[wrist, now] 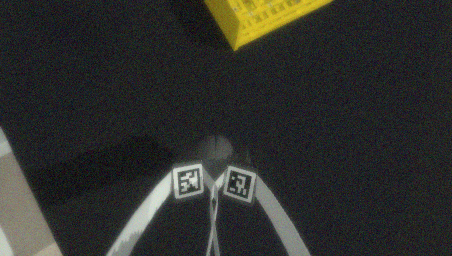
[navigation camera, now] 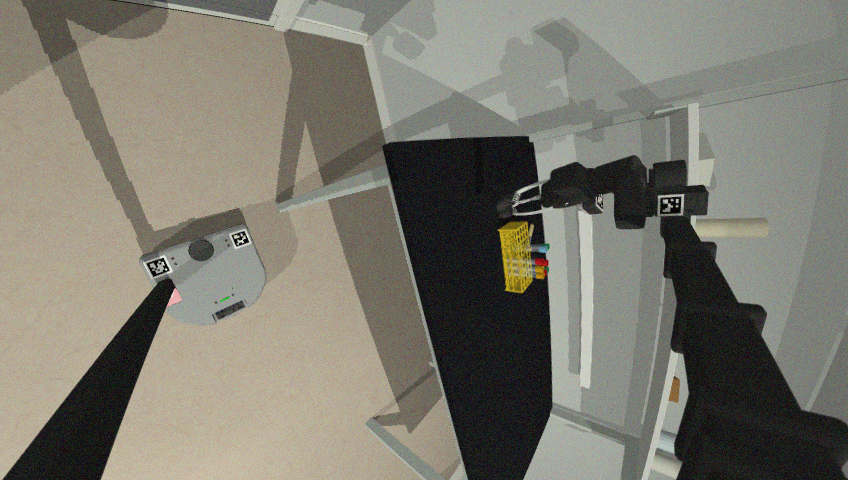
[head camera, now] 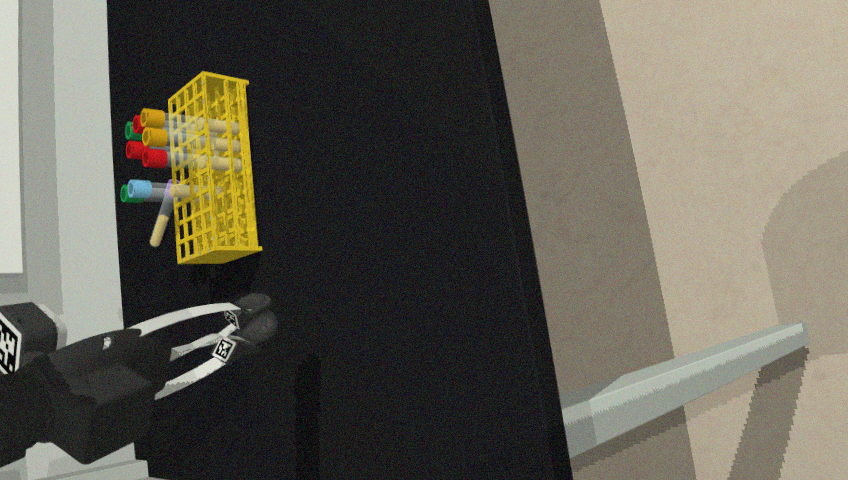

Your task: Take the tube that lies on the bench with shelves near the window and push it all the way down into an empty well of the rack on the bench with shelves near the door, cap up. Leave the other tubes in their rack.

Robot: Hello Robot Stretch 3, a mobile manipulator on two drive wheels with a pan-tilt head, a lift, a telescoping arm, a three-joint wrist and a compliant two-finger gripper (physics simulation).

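Where they show: gripper, fingertip midpoint: point(navigation camera: 498, 208) point(head camera: 268, 318); robot's base at its link origin: point(navigation camera: 201, 249).
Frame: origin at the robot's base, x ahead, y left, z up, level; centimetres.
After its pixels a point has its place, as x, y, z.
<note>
The yellow rack point(head camera: 220, 256) {-15.6, -67.2, 94.4} point(navigation camera: 512, 226) {-15.6, -66.6, 94.6} point(wrist: 225, 25) stands on the black bench top point(head camera: 380, 178) {-17.1, -43.0, 91.4} point(navigation camera: 476, 344) {-40.6, -42.5, 91.4} point(wrist: 350, 150). Several tubes with red, orange, green and light blue caps stand in it. A tube with a purple cap point(head camera: 158, 230) {-23.7, -86.8, 92.7} is tilted at the rack's top, its cap beside the light blue-capped tube point(head camera: 139, 189) {-22.9, -67.6, 102.8} and its rounded end pointing up and outward. Whether it rests in a well is not visible. My gripper point(head camera: 255, 315) {-6.8, -54.1, 97.4} point(navigation camera: 504, 206) {-6.8, -54.1, 97.4} point(wrist: 215, 152) {-6.8, -54.1, 97.4} is shut with nothing between the fingertips, beside the rack's near end and apart from it.
My wheeled base point(navigation camera: 208, 279) {-10.0, 1.9, 16.0} stands on the floor in front of the bench. My extended arm point(navigation camera: 720, 333) {-8.7, -20.9, 129.6} crosses the right of the navigation view. A grey bar point(head camera: 684, 377) {6.0, -33.7, 59.4} point(navigation camera: 333, 193) {6.1, -33.7, 60.2} extends from the bench's edge. Shelf parts and a pale wall border the bench's other side.
</note>
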